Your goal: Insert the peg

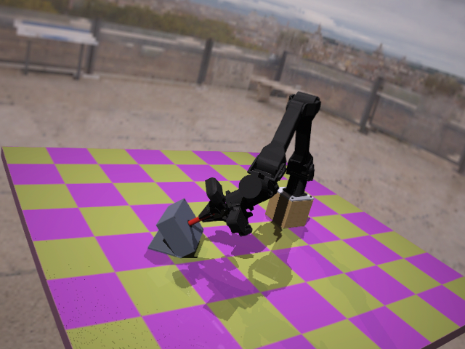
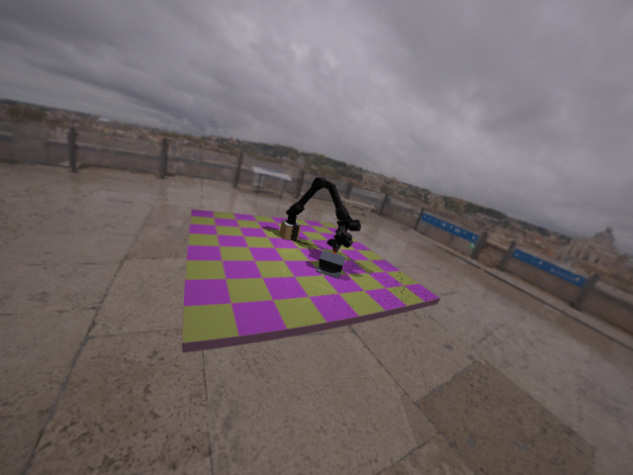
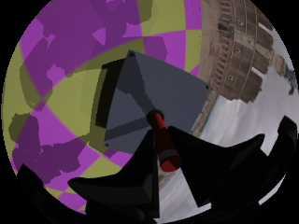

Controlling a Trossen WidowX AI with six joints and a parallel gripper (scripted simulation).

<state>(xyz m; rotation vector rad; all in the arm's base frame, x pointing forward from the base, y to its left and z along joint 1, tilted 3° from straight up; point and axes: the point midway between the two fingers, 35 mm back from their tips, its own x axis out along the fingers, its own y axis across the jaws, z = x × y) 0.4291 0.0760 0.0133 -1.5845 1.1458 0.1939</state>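
My gripper tip is 3 cm short of the sloped panel, 3 cm to the left of it and 4 cm above it. Also, from my gripper tip: red peg: 1 cm behind, 1 cm to the left, 1 cm above.
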